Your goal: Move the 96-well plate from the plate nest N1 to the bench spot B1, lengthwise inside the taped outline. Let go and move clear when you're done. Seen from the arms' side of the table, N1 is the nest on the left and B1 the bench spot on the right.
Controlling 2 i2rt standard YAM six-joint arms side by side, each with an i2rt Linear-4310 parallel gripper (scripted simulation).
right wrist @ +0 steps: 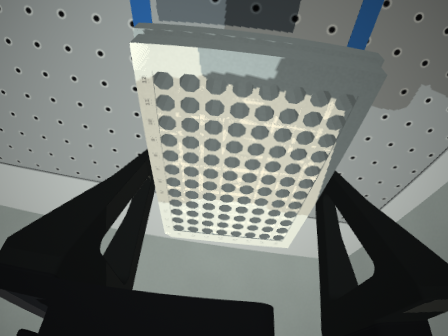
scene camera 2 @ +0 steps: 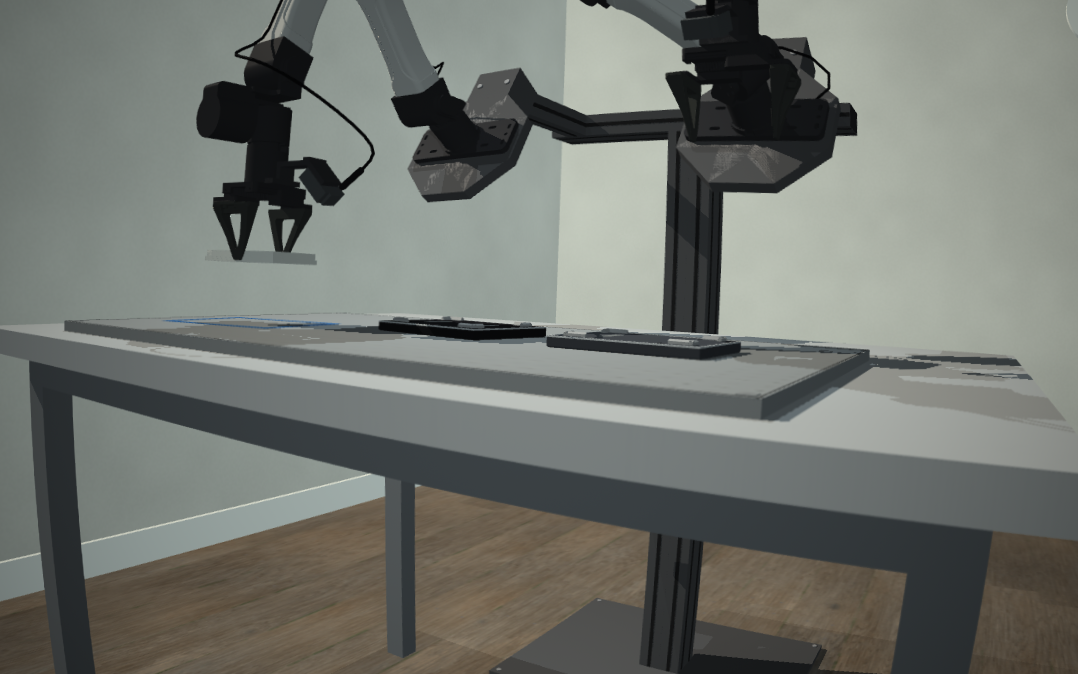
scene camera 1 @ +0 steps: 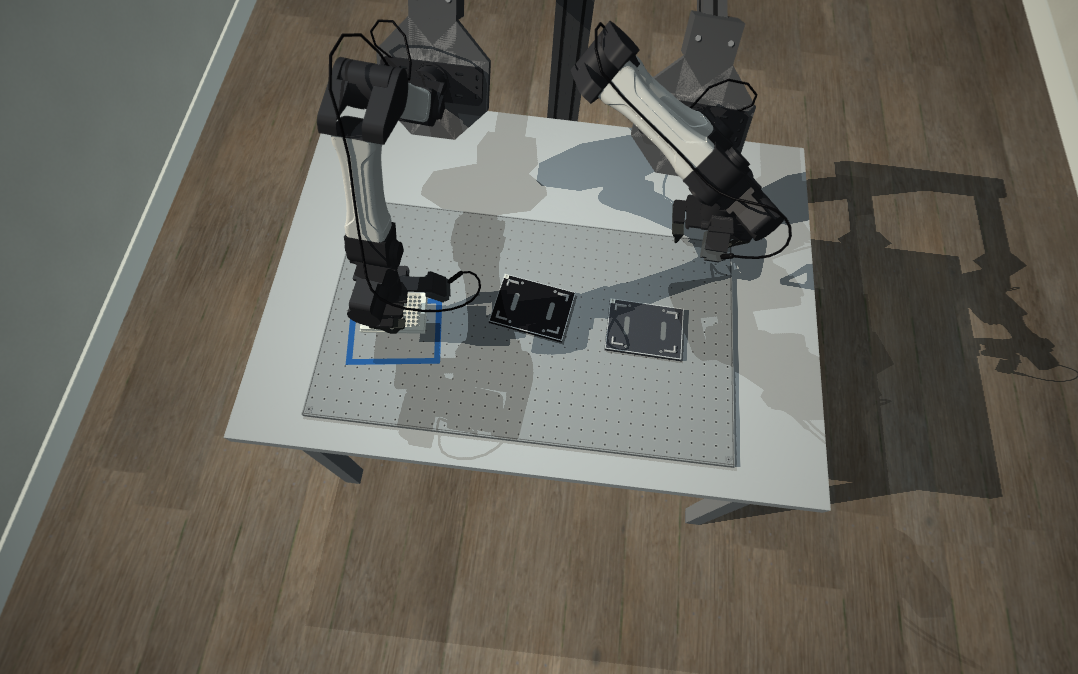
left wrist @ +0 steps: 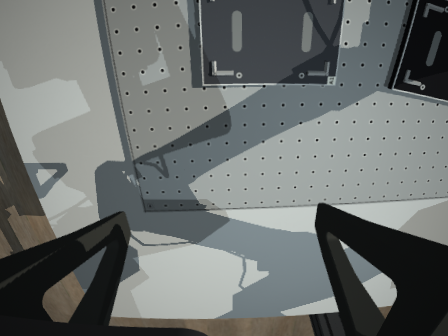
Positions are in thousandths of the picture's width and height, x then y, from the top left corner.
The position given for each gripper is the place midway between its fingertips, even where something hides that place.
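Note:
White 96-well plate (scene camera 2: 256, 382), right gripper (scene camera 2: 242, 388), left gripper (scene camera 2: 680, 208). Black nest (scene camera 1: 493, 461), right gripper (scene camera 1: 366, 465), left gripper (scene camera 1: 650, 360). Right gripper (right wrist: 535, 490), white 96-well plate (right wrist: 515, 567). Left gripper (left wrist: 492, 650). White 96-well plate out of frame in the left wrist view.

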